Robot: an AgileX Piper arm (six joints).
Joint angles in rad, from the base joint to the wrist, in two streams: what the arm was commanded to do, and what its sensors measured. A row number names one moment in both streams.
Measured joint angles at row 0:
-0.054, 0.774, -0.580, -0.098, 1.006, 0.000
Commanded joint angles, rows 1 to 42:
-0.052, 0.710, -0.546, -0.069, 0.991, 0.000
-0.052, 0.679, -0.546, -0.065, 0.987, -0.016
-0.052, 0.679, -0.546, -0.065, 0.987, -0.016
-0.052, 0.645, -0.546, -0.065, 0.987, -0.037
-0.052, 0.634, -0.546, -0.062, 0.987, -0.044
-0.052, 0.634, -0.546, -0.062, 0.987, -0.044
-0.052, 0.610, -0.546, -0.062, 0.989, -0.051
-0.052, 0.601, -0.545, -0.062, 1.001, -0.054
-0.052, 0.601, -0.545, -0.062, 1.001, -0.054
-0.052, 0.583, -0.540, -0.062, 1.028, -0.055
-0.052, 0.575, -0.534, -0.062, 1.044, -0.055
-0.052, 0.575, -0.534, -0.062, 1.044, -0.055
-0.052, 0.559, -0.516, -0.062, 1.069, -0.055
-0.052, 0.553, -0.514, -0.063, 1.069, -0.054
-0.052, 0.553, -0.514, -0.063, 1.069, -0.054
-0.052, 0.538, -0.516, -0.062, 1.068, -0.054
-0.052, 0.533, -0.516, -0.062, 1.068, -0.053
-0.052, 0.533, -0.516, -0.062, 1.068, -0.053
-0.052, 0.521, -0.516, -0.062, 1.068, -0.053
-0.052, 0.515, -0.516, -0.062, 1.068, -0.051
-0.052, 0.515, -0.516, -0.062, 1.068, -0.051
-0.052, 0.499, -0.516, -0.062, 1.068, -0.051
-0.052, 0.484, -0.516, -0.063, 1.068, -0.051
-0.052, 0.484, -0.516, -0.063, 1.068, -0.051
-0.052, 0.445, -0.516, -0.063, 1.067, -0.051
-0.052, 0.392, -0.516, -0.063, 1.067, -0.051
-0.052, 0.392, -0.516, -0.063, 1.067, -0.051
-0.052, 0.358, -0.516, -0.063, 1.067, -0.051
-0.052, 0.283, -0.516, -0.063, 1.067, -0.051
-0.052, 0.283, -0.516, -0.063, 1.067, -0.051
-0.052, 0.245, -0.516, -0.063, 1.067, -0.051
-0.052, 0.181, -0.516, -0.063, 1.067, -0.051
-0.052, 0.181, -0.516, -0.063, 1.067, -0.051
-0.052, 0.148, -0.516, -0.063, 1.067, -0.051
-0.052, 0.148, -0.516, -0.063, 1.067, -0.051
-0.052, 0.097, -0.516, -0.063, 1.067, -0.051
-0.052, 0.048, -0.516, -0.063, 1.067, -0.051
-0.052, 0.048, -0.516, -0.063, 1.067, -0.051
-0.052, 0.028, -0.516, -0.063, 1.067, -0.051
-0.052, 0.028, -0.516, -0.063, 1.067, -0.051
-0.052, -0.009, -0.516, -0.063, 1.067, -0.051
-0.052, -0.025, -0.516, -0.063, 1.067, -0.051
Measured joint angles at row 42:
-0.054, 0.024, -0.515, -0.061, 1.066, -0.046
